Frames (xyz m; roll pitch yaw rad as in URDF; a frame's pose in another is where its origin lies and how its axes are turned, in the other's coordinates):
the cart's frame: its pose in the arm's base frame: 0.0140 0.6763 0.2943 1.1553 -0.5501 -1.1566
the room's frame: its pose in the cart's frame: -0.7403 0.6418 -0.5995 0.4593 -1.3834 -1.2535
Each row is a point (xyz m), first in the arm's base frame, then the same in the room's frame.
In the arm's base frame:
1: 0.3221 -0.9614 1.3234
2: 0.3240 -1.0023 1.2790
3: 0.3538 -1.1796 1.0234
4: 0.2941 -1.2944 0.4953
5: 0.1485 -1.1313 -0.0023
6: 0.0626 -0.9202 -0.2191
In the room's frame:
1: 1.2299 1.4518 -2.2292
2: 1.2312 1.4169 -2.2784
3: 1.2023 1.2123 -2.5128
4: 1.1726 0.7146 -2.7297
5: 1.1388 0.1770 -2.6570
6: 1.0994 -0.0857 -2.4885

